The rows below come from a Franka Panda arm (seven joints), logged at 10 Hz.
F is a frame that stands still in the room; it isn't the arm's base.
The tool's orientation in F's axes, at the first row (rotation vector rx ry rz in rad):
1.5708 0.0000 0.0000
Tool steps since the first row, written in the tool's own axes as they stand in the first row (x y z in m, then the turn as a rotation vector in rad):
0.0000 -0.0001 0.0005 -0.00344 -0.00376 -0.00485
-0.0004 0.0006 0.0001 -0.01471 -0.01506 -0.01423
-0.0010 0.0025 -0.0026 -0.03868 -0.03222 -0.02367
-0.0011 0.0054 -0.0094 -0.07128 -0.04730 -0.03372
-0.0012 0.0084 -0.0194 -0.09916 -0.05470 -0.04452
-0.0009 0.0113 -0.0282 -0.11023 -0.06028 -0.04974
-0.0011 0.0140 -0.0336 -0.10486 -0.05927 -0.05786
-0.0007 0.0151 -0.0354 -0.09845 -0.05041 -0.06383
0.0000 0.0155 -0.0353 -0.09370 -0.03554 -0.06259
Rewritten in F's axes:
0.0000 -0.0005 -0.0001 -0.00344 0.00485 -0.00376
-0.0004 -0.0001 0.0006 -0.01471 0.01423 -0.01506
-0.0010 0.0026 0.0025 -0.03868 0.02367 -0.03222
-0.0011 0.0094 0.0054 -0.07128 0.03372 -0.04730
-0.0012 0.0194 0.0084 -0.09916 0.04452 -0.05470
-0.0009 0.0282 0.0113 -0.11023 0.04974 -0.06028
-0.0011 0.0336 0.0140 -0.10486 0.05786 -0.05927
-0.0007 0.0354 0.0151 -0.09845 0.06383 -0.05041
0.0000 0.0353 0.0155 -0.09370 0.06259 -0.03554

